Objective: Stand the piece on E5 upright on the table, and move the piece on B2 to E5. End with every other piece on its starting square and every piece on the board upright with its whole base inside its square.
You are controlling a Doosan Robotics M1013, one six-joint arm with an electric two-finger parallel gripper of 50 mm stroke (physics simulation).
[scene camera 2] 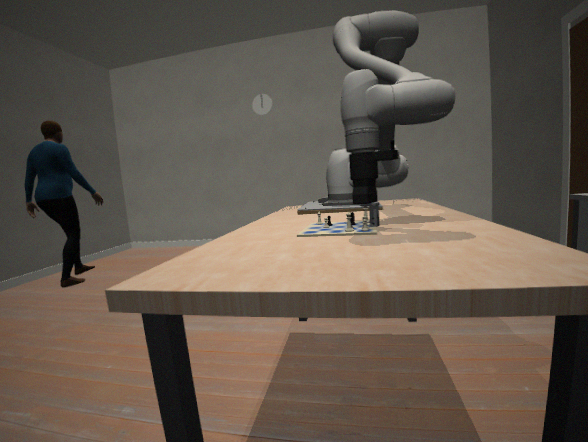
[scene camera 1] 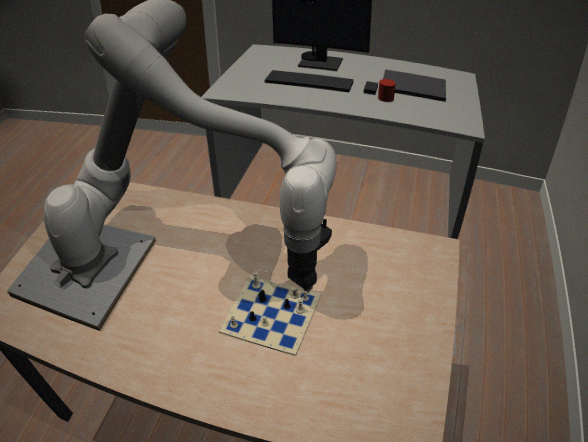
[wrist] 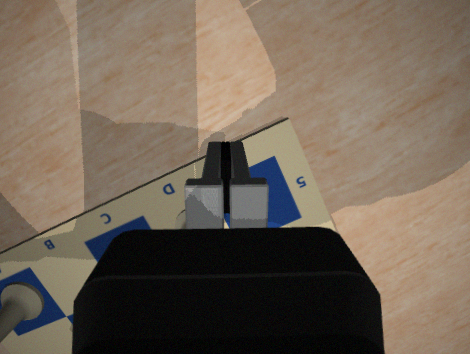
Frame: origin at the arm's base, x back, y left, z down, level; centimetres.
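Seen in the pictures: gripper, fingertip midpoint: (scene camera 2: 374, 226) (scene camera 1: 308, 289) (wrist: 225, 163); arm's base, origin of the base link: (scene camera 2: 343, 203) (scene camera 1: 84, 261).
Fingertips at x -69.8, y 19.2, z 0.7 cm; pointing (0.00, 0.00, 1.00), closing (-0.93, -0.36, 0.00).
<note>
Offsets run from my fingertips to a thing's top centre.
The chessboard {dx +6.6, dy -10.9, dz +1.0 cm} (scene camera 1: 274, 338) (scene camera 2: 337, 234) (wrist: 280, 140) lies on the table. The E5 piece, a light one {dx -0.3, dy -2.6, dz -2.1 cm} (scene camera 1: 306, 296) (scene camera 2: 365, 224), stands at the board's far right corner in scene camera 1; the fingers hide it in the wrist view. The B2 piece, black {dx +10.3, dy -14.8, dz -2.1 cm} (scene camera 1: 252, 316) (scene camera 2: 329, 220), stands upright on its square. My gripper (scene camera 1: 308, 288) (scene camera 2: 374, 224) (wrist: 225, 163) is shut, pads together, with nothing visible between them. It is low beside the E5 piece, on the row-5 side. Whether it touches that piece is hidden.
Light pieces stand on D5 {dx +2.9, dy -2.8, dz -2.3 cm} (scene camera 1: 294, 293), E4 {dx -0.5, dy -6.9, dz -4.3 cm} (scene camera 1: 300, 306) (scene camera 2: 349, 222), C2 {dx +6.5, dy -15.0, dz -2.1 cm} (scene camera 1: 264, 321), A1 {dx +13.9, dy -18.8, dz -3.4 cm} (scene camera 1: 233, 322) and A5 {dx +14.5, dy -3.5, dz -5.3 cm} (scene camera 1: 256, 281) (wrist: 25, 300). Black ones stand on B4 {dx +10.6, dy -7.6, dz -2.9 cm} (scene camera 1: 262, 296) and D4 {dx +3.4, dy -7.2, dz -2.1 cm} (scene camera 1: 286, 303). A person (scene camera 2: 52, 172) stands left of the table in scene camera 2.
</note>
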